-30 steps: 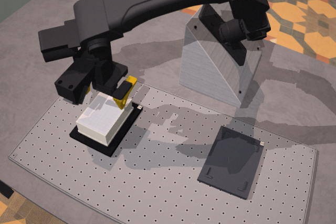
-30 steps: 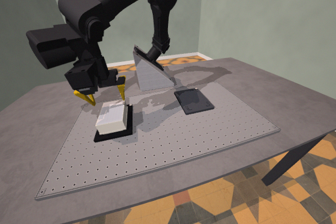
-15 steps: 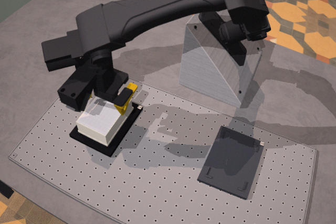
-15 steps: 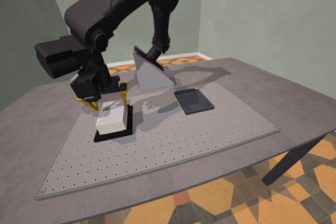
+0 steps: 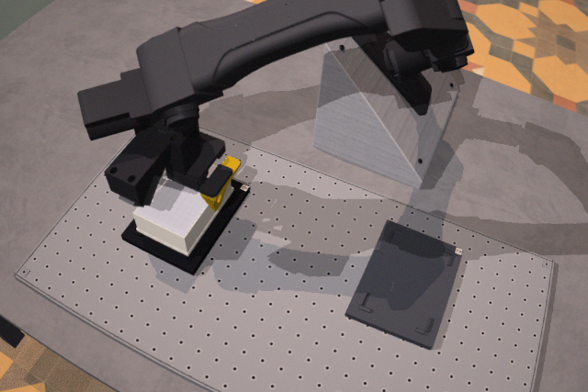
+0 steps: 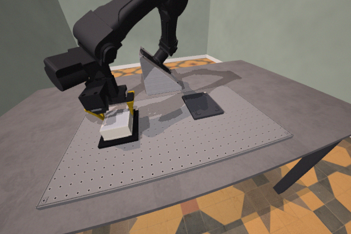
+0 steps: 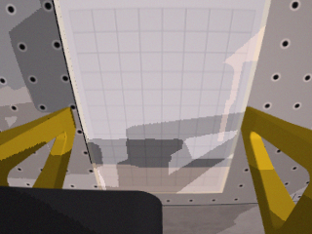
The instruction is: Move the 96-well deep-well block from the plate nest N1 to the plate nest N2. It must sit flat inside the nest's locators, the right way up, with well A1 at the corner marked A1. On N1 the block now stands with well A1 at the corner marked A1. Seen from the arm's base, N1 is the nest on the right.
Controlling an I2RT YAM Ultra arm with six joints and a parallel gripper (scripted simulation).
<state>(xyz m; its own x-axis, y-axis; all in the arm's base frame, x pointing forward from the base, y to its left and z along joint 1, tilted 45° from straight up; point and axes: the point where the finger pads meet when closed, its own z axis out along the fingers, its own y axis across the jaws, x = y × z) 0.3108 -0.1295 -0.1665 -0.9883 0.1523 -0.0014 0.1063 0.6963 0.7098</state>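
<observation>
Right now my hand is 20 mm above the white 96-well deep-well block. Also, from my hand: nest N2 (320 mm to the left, 50 mm below); then black plate nest N1 (50 mm below).
</observation>
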